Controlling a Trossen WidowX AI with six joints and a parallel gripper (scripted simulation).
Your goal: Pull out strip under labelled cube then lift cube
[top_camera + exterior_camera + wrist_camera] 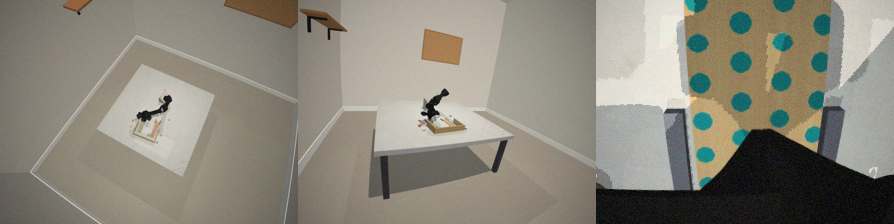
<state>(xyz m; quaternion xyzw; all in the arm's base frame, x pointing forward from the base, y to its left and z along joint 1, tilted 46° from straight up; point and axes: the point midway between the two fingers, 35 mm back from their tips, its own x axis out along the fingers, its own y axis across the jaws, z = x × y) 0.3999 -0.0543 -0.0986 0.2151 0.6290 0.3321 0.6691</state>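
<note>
The strip lies 9 cm ahead of my gripper tip and 2 cm to the left of it.
</note>
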